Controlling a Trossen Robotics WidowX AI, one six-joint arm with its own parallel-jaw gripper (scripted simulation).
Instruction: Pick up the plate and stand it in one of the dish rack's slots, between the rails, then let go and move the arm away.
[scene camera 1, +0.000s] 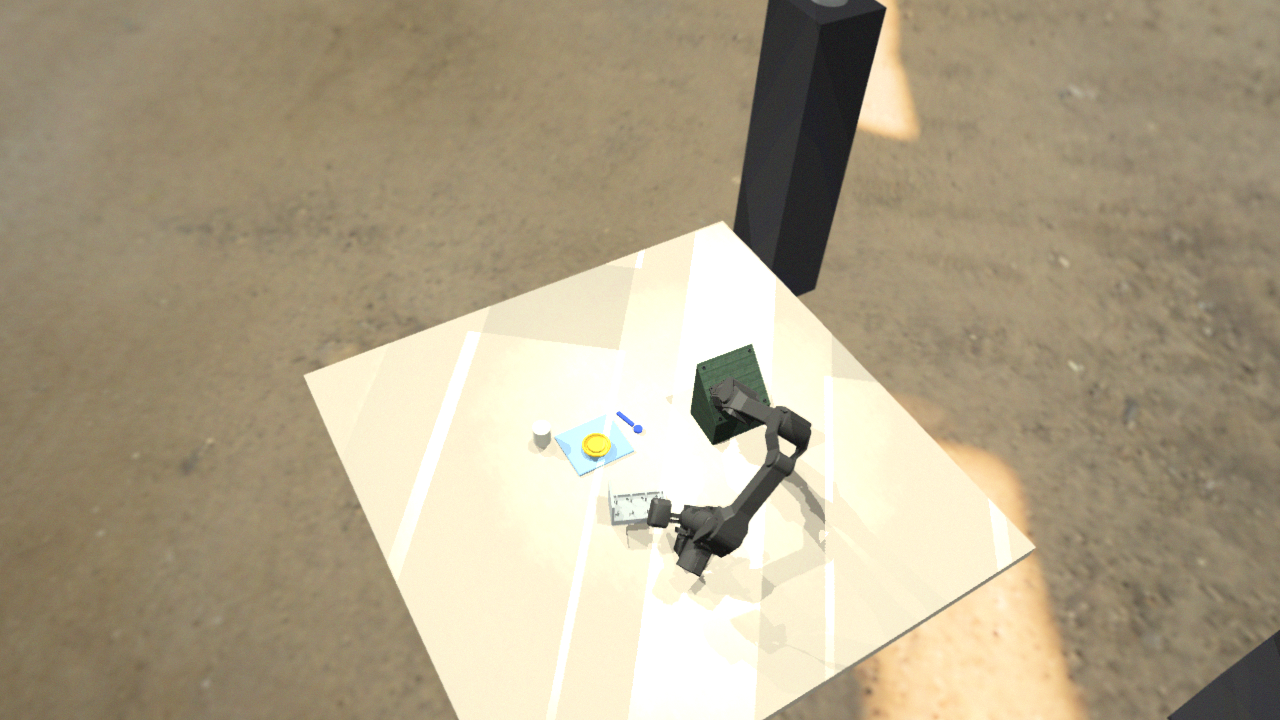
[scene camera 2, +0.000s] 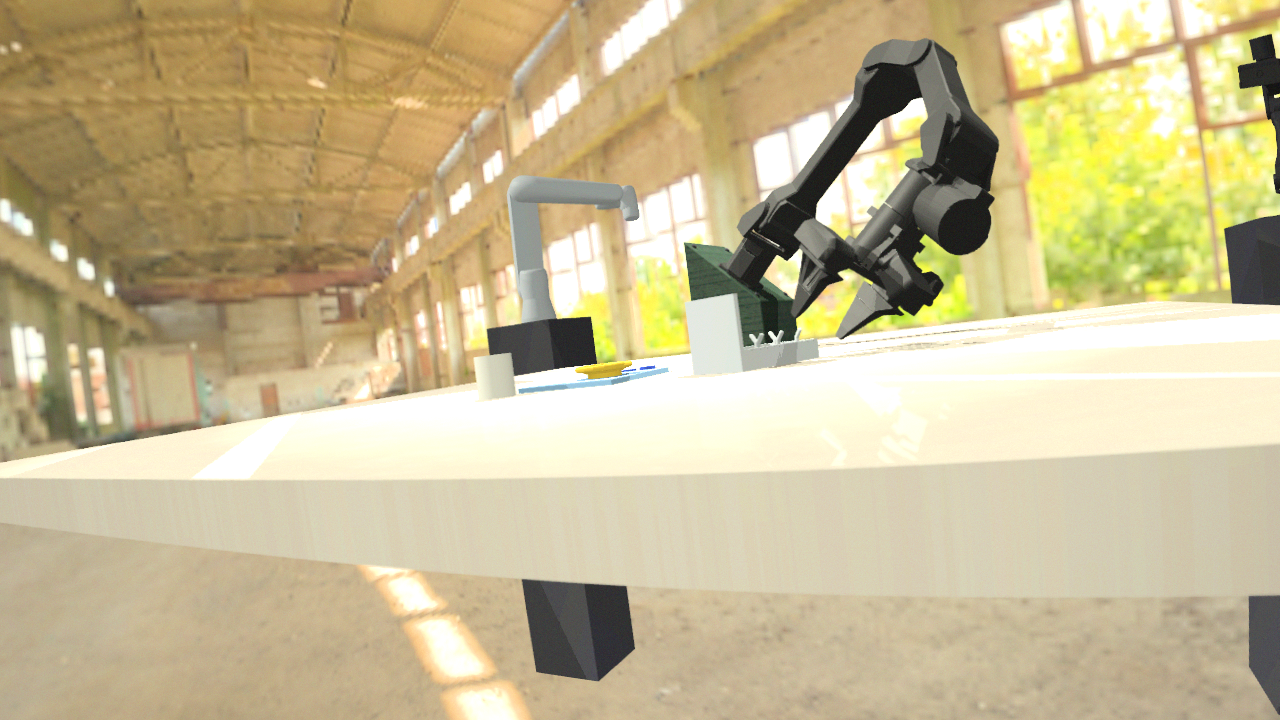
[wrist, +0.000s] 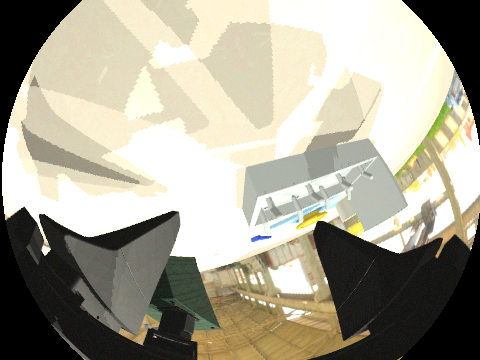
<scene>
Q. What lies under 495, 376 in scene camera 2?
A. A small white cup.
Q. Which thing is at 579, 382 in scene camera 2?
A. A light blue mat.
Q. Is the gripper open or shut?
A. Open.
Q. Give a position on a grey dish rack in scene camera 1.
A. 630, 508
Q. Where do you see the gripper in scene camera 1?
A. At 673, 510
</scene>
